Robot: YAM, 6 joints.
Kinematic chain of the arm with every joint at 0, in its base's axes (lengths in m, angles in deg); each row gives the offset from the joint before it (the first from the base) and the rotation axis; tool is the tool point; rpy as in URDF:
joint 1: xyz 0 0 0.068 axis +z
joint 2: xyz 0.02 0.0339 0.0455 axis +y
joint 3: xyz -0.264 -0.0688 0 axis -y
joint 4: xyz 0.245 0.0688 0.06 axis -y
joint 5: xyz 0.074 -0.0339 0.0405 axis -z
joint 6: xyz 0.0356 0 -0.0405 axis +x
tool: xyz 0 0 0 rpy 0 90 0
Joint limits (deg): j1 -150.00..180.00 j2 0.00..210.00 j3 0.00..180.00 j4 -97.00..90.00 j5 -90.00..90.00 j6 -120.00..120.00
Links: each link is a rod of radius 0.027 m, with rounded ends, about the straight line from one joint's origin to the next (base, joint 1, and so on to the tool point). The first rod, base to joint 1, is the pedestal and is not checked.
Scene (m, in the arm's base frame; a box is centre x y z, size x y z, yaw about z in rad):
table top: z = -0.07
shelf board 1: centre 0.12 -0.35 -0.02 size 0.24 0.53 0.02 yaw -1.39
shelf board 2: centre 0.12 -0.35 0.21 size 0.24 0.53 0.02 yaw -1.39
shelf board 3: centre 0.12 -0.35 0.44 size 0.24 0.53 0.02 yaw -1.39
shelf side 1: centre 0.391 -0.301 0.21 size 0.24 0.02 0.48 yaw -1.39
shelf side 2: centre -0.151 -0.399 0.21 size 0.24 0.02 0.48 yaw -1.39
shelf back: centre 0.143 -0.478 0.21 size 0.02 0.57 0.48 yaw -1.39
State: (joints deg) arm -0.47 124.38 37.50 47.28 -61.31 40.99
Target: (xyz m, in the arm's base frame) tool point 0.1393 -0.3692 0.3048
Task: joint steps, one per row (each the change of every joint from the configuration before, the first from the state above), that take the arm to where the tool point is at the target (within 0.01 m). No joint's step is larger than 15 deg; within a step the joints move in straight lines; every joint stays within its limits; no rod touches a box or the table.
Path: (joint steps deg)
1: -10.55 -13.49 -3.11 3.14 -1.34 0.00
2: -10.54 -13.48 -3.12 3.14 -1.34 0.00
3: -10.55 -13.49 -3.11 3.13 -1.34 0.00
4: -10.54 -13.49 -3.11 3.14 -1.34 0.00
5: -10.55 -13.49 -3.12 3.14 -1.34 0.00
6: -10.54 -13.48 -3.11 3.14 -1.34 0.00
7: -2.47 14.39 11.53 -3.17 3.31 0.00
8: -2.47 14.40 11.54 -3.17 3.32 0.00
9: -2.47 14.40 11.54 -3.17 3.31 0.00
10: -2.47 14.39 11.53 -3.16 3.32 0.00

